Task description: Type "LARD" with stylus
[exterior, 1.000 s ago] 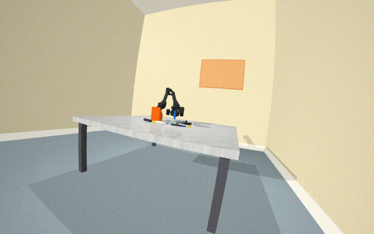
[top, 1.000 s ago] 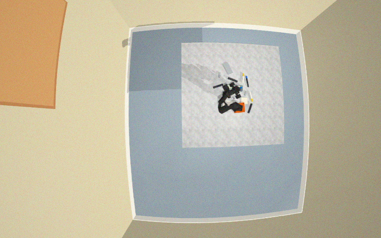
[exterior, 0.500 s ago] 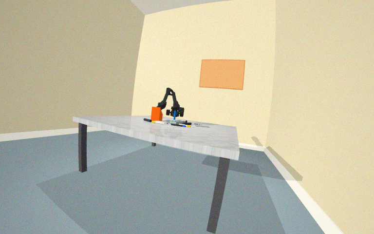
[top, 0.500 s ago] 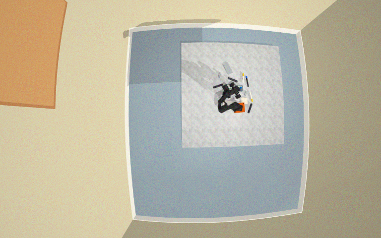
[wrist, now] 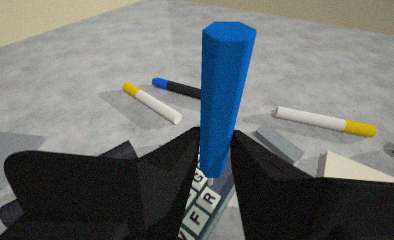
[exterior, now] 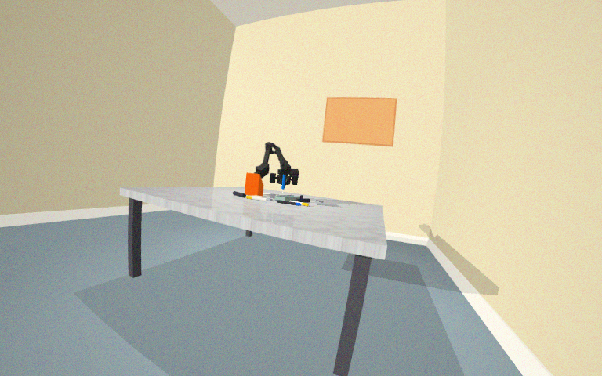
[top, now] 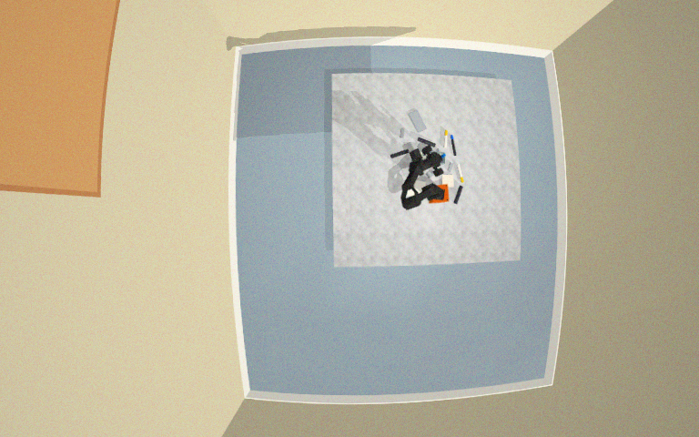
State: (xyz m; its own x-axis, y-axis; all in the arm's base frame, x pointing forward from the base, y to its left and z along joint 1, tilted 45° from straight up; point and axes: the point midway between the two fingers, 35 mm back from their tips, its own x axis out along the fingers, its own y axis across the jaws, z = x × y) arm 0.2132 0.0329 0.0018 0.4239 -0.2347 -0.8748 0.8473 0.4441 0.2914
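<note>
Now: gripper tip 30 mm past the grey block, 100 mm to the left of it and 100 mm above it. Also, from my gripper tip: blue-capped marker (140 mm ahead, 110 mm to the right, 90 mm below); cream block (120 mm behind, 90 mm to the right, 100 mm below); blue stylus (20 mm below).
</note>
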